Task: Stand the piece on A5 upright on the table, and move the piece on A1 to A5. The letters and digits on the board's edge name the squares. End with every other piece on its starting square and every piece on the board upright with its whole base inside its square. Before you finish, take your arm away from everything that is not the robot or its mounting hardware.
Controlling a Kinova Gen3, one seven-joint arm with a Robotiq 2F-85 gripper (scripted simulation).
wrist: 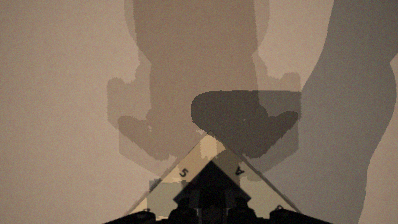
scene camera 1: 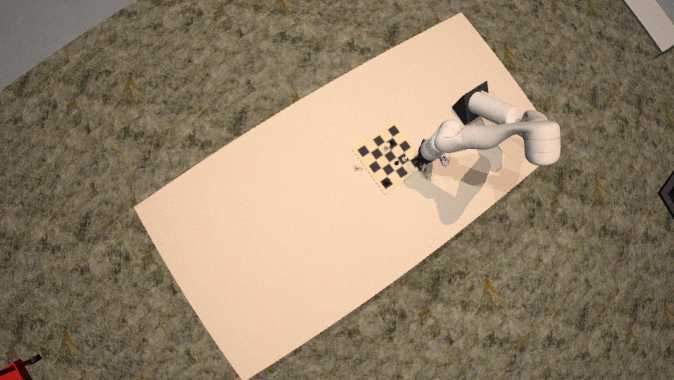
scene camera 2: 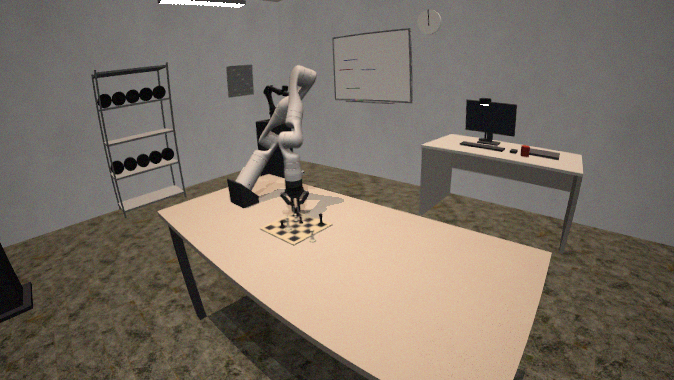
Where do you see a chessboard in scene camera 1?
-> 380,164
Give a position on a chessboard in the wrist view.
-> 211,162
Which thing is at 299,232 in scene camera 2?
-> A chessboard.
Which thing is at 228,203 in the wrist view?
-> The gripper.
